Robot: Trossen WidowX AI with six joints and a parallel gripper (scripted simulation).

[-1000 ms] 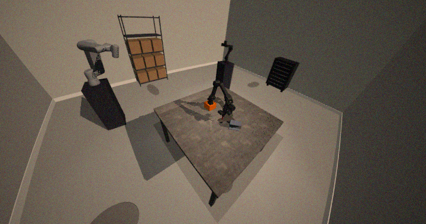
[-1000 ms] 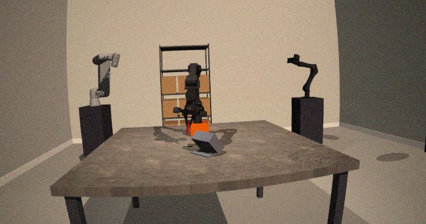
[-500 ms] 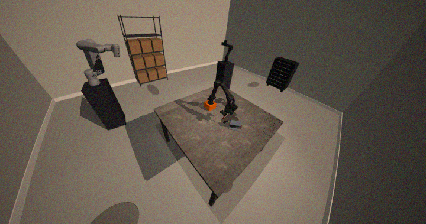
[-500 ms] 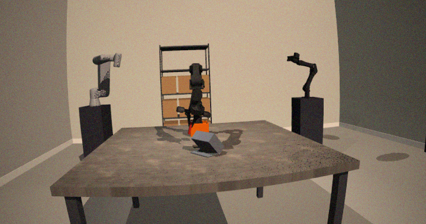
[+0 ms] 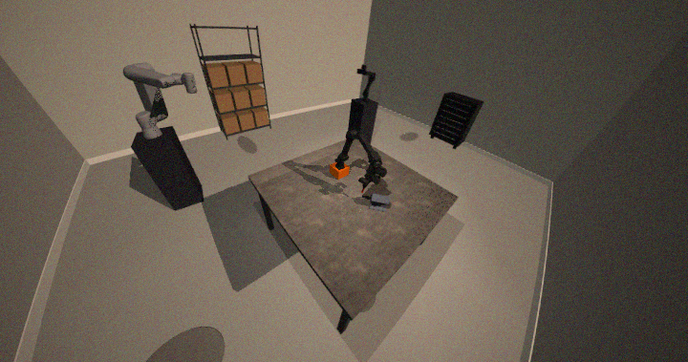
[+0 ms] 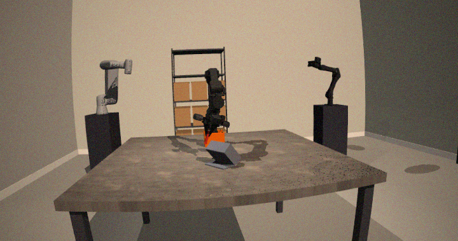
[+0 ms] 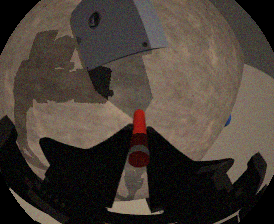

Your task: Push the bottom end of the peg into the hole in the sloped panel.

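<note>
My gripper tip is now 11 cm short of the grey sloped panel, 8 cm to the right of it and 7 cm above it. The rest, counted from my gripper tip: red round peg 2 cm above.
</note>
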